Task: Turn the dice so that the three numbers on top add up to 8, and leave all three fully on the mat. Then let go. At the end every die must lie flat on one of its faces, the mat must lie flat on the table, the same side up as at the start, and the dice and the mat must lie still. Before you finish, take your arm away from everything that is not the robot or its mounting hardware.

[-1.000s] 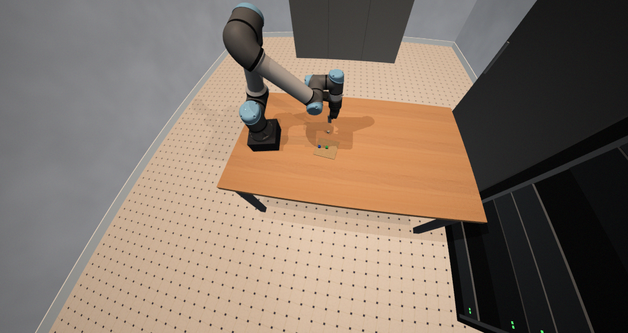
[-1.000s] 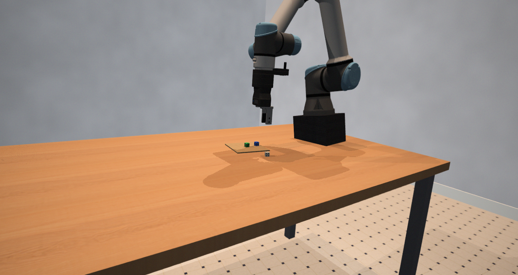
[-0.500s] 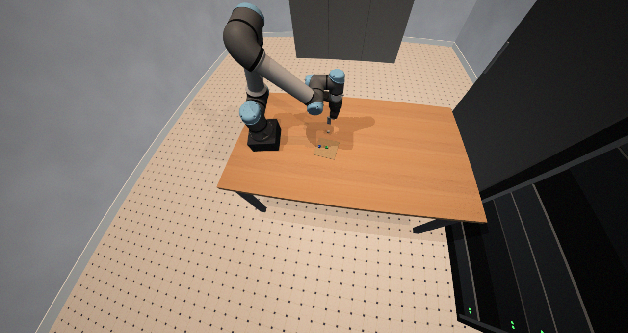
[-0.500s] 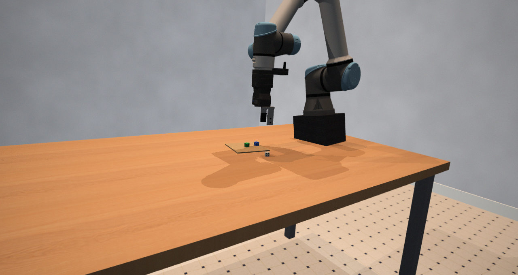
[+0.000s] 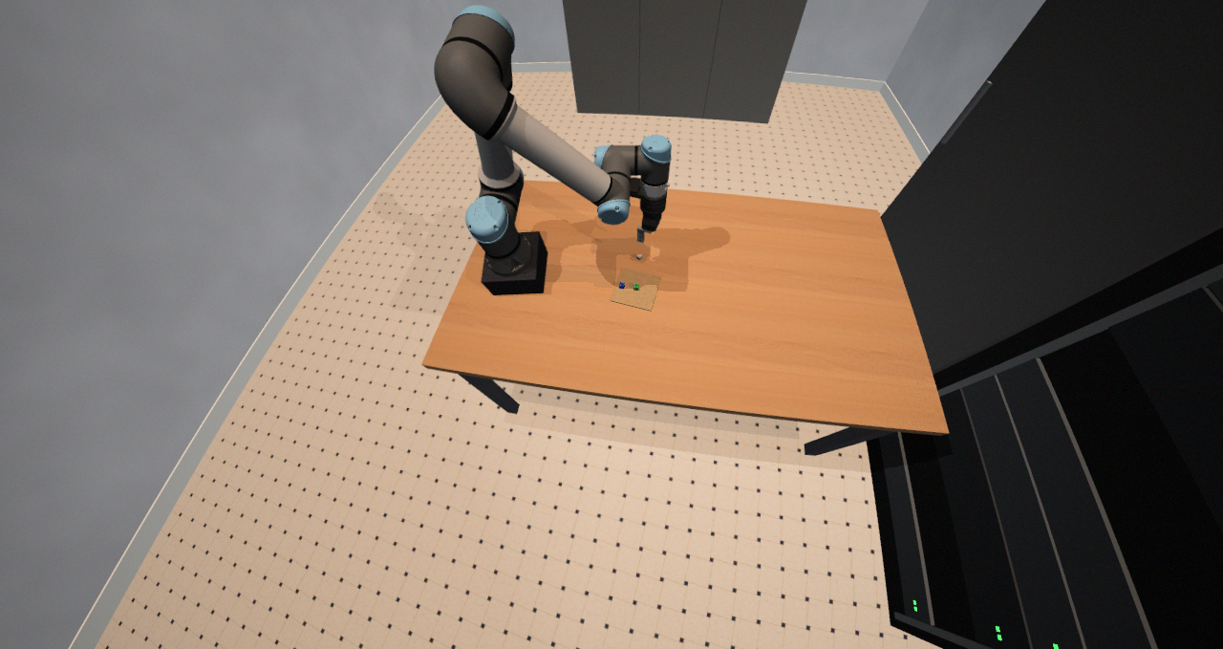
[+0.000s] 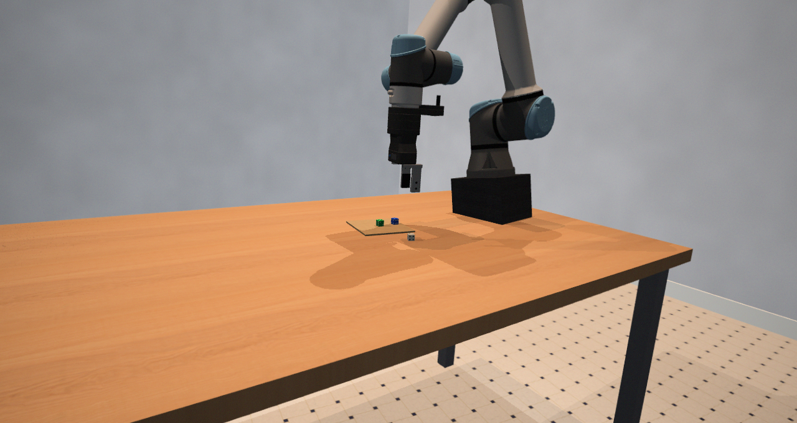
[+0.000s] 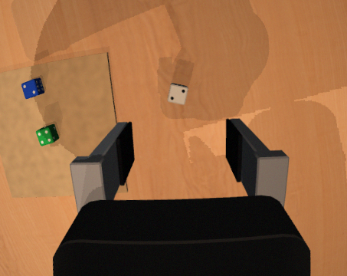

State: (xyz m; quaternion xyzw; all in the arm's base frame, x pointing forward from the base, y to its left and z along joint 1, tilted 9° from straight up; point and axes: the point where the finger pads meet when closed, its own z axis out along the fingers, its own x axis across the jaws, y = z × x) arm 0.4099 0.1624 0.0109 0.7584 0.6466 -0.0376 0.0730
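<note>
Now: the white die 10 mm behind my hand and 130 mm below it. The rest, counted from my hand: green die (130 mm to the right, 130 mm below); mat (130 mm to the right, 140 mm below); blue die (50 mm behind, 130 mm to the right, 130 mm below).
</note>
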